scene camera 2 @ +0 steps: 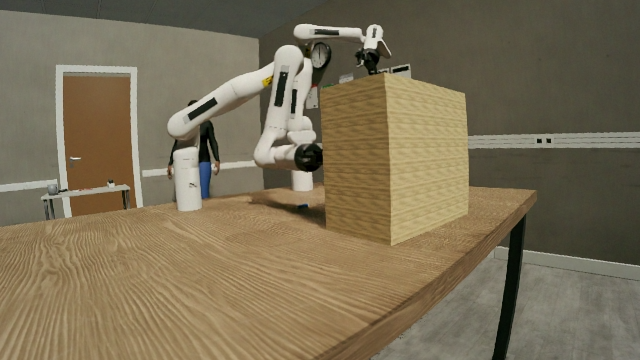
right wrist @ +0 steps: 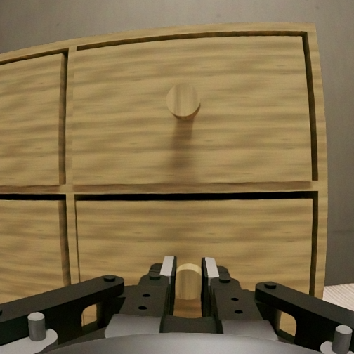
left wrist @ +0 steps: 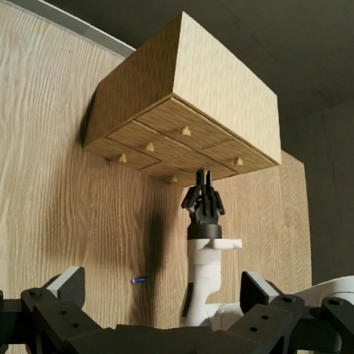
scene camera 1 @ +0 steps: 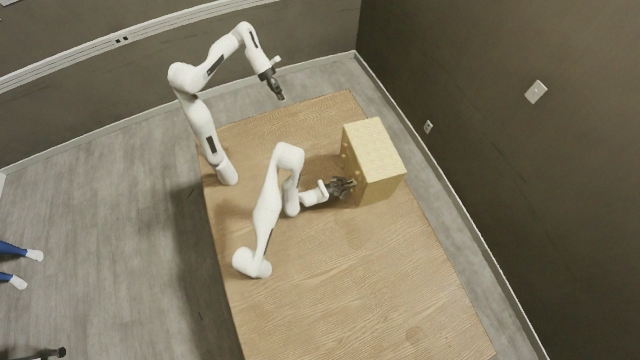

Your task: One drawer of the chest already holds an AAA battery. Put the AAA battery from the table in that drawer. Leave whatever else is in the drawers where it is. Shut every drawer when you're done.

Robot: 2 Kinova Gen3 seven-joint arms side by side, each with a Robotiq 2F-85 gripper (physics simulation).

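The wooden chest [scene camera 1: 376, 150] [scene camera 2: 425, 160] [left wrist: 225, 85] [right wrist: 322, 150] has its drawers shut as far as I can see; their insides are hidden. The blue AAA battery [scene camera 2: 303, 205] [left wrist: 140, 279] lies on the table in front of the chest; it does not show in scene camera 1. My right gripper [scene camera 1: 354, 183] [left wrist: 203, 169] [right wrist: 188, 272] is shut on the round knob [right wrist: 188, 285] of the drawer below the top right one in the right wrist view. My left gripper [scene camera 1: 281, 98] [scene camera 2: 372, 70] [left wrist: 162, 287] is open and empty, high above the table's far edge in scene camera 1.
The wooden table [scene camera 1: 370, 280] [scene camera 2: 150, 280] [left wrist: 30, 150] carries the chest near one edge. The right arm [scene camera 1: 270, 200] [scene camera 2: 240, 87] [left wrist: 204, 265] reaches low over the table beside the battery. Another knob [right wrist: 183, 101] sticks out above my right fingers. Walls stand beyond the table.
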